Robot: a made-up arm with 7 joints. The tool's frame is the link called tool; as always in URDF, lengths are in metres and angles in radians. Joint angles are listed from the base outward. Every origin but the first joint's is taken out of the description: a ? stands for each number. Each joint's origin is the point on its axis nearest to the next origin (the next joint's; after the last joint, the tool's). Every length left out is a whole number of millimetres.
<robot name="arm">
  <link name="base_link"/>
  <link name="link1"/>
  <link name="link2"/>
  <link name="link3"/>
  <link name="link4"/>
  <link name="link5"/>
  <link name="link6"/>
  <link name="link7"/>
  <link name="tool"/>
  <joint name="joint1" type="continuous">
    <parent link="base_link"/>
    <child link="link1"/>
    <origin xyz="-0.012 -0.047 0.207" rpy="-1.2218 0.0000 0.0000"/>
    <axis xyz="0 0 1"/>
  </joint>
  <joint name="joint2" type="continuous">
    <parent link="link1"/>
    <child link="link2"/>
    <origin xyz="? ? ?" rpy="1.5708 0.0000 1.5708"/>
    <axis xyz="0 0 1"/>
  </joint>
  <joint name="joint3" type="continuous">
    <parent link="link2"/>
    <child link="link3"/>
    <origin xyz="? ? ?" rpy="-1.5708 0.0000 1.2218"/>
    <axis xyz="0 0 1"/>
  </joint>
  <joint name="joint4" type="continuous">
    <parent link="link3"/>
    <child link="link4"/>
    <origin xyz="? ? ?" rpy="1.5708 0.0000 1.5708"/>
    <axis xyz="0 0 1"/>
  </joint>
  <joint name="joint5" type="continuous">
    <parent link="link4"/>
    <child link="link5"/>
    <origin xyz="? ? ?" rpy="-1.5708 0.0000 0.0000"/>
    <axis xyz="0 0 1"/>
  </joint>
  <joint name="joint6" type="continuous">
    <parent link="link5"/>
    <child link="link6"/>
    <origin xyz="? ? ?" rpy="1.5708 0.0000 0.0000"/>
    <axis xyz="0 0 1"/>
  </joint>
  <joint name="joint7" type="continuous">
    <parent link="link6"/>
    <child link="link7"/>
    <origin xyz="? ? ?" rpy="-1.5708 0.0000 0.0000"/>
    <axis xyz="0 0 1"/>
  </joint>
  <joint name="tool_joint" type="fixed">
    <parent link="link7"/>
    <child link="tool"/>
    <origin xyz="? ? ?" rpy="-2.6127 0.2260 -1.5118"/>
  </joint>
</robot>
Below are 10 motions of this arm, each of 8 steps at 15 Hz.
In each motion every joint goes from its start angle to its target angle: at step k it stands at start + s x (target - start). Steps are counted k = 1, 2, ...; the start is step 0. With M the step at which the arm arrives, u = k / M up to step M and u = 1 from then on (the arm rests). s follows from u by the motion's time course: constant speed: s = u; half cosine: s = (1 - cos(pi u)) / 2; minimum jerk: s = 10 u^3 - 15 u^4 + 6 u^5.
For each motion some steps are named. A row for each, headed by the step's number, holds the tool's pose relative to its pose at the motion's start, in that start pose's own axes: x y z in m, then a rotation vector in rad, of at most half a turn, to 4 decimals.
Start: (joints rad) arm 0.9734 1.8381 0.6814 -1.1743 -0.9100 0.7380 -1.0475
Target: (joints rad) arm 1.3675 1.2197 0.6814 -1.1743 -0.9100 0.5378 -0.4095
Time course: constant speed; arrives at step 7
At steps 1, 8:
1: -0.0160 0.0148 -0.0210 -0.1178 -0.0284 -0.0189
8: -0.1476 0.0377 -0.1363 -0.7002 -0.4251 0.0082

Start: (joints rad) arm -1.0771 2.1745 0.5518 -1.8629 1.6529 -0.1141 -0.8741
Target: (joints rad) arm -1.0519 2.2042 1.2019 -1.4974 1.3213 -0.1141 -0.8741
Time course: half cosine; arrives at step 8
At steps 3, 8:
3: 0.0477 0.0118 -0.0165 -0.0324 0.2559 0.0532
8: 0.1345 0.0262 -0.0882 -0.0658 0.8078 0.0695

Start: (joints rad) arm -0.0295 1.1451 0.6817 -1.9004 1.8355 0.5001 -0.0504
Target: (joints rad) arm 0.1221 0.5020 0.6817 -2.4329 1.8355 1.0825 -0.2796
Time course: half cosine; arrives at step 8
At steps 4, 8:
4: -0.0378 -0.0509 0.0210 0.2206 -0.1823 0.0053
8: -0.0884 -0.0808 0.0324 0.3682 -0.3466 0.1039

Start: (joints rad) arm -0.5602 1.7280 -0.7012 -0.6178 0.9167 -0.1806 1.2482
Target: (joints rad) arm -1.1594 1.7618 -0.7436 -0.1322 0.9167 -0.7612 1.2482
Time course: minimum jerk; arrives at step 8
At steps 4, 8:
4: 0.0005 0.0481 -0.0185 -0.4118 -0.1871 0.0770
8: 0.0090 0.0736 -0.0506 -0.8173 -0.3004 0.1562

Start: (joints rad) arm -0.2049 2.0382 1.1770 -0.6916 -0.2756 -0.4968 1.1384
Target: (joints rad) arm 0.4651 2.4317 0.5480 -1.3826 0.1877 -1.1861 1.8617
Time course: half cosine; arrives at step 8
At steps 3, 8:
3: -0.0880 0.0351 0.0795 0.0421 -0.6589 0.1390
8: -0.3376 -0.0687 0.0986 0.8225 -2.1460 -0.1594

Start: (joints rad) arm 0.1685 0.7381 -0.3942 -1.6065 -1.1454 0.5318 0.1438
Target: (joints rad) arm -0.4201 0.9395 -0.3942 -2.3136 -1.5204 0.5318 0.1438
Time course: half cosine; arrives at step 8
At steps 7, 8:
7: 0.1405 -0.0290 -0.1458 -0.3708 1.2035 -0.4518
8: 0.1406 -0.0328 -0.1522 -0.3812 1.2517 -0.4709

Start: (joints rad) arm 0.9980 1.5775 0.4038 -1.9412 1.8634 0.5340 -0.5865
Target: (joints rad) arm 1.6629 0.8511 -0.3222 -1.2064 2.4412 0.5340 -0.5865
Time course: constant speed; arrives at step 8
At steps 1, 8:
1: 0.0000 -0.0441 0.0250 0.0380 -0.1288 -0.2491
8: -0.2672 -0.2840 0.0542 0.3947 -0.5893 -1.9978

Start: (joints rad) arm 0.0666 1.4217 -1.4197 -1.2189 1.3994 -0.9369 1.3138
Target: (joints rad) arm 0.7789 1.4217 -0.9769 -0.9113 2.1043 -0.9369 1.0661
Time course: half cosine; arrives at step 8
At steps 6, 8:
6: -0.0123 -0.0519 -0.1502 -0.7056 0.5207 -0.0350
8: -0.0229 -0.0602 -0.1755 -0.8197 0.6198 -0.0185

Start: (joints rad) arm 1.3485 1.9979 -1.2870 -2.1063 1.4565 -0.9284 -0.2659
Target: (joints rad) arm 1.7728 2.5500 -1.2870 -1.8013 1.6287 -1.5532 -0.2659
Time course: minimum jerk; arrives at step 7
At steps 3, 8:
3: 0.0312 -0.0060 -0.0638 0.0594 0.2729 0.0795
8: 0.0694 0.0442 -0.1684 0.1358 0.5970 0.4511

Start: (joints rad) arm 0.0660 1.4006 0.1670 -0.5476 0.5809 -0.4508 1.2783
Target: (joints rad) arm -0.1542 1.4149 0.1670 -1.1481 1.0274 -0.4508 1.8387
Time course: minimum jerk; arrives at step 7
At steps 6, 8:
6: -0.1559 -0.0083 0.1057 -0.1187 -1.1335 -0.7303
8: -0.1606 -0.0084 0.1066 -0.1138 -1.1597 -0.7485

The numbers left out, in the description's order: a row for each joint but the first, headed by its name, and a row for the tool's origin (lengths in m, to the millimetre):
joint2: -0.029 -0.003 0.000
joint3: 0.168 -0.075 0.000
joint4: -0.010 -0.003 0.000
joint5: -0.008 -0.186 0.000
joint6: 0.016 -0.015 0.000
joint7: 0.017 -0.029 0.000
tool: -0.005 -0.025 0.000

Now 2 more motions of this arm.
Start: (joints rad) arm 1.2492 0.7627 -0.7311 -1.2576 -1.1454 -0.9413 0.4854
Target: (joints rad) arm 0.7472 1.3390 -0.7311 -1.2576 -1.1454 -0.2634 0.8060
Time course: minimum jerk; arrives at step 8
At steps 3, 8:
3: 0.0242 -0.0443 -0.0408 0.3144 0.0633 -0.0577
8: 0.0812 -0.1037 -0.2040 1.0486 0.5309 -0.2688

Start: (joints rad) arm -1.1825 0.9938 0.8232 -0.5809 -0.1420 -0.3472 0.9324
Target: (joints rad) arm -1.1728 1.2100 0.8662 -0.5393 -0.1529 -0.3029 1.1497
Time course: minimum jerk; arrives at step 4
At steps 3, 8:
3: 0.0117 0.0648 -0.0169 -0.1444 -0.0191 -0.0663
8: 0.0123 0.0723 -0.0193 -0.1618 -0.0232 -0.0735

